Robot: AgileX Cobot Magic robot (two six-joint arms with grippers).
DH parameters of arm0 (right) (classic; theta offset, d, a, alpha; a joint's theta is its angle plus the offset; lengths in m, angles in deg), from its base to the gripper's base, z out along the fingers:
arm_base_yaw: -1.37 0.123 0 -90
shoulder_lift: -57.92 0 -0.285 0
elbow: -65.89 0 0.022 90
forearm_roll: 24.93 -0.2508 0 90
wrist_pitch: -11.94 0 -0.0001 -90
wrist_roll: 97.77 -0.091 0 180
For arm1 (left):
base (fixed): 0 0 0 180
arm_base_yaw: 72.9 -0.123 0 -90
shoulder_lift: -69.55 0 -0.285 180
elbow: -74.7 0 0.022 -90
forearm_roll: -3.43 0.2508 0 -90
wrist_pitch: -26.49 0 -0.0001 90
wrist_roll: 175.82 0.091 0 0
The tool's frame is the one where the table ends.
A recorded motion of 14 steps. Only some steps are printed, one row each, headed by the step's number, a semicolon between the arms.
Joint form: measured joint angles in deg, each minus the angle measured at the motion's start. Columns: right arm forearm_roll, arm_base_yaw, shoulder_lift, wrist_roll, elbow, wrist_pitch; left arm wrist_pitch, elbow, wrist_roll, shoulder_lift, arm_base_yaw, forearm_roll.
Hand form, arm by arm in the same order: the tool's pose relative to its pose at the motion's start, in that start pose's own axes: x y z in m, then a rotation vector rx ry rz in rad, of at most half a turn. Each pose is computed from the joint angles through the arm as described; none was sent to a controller.
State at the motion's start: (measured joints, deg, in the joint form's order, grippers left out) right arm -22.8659 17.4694 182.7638 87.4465 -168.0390 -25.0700; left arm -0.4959 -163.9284 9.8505 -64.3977 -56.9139 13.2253
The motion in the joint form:
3: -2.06 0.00 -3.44 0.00 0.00 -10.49; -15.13 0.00 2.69 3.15 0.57 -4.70
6: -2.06 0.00 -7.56 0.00 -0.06 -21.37; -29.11 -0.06 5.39 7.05 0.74 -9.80
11: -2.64 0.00 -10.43 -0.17 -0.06 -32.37; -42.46 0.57 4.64 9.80 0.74 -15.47
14: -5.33 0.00 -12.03 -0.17 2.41 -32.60; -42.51 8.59 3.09 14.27 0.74 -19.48
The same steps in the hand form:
3: -0.0043 0.0009 -0.0277 -0.0345 0.1204 0.0273; -0.0015 -0.0046 -0.0235 0.0751 0.2004 -0.0219
6: -0.0102 -0.0006 -0.0632 -0.0467 0.2367 0.0260; -0.0096 -0.0066 -0.0563 0.1720 0.3605 -0.0377
11: -0.0079 -0.0001 -0.0912 -0.0695 0.3771 0.0325; -0.0084 -0.0131 -0.0841 0.2886 0.5390 -0.1014
14: -0.0053 0.0041 -0.0969 -0.1114 0.3922 0.0573; -0.0013 -0.0196 -0.0993 0.3462 0.5956 -0.1716

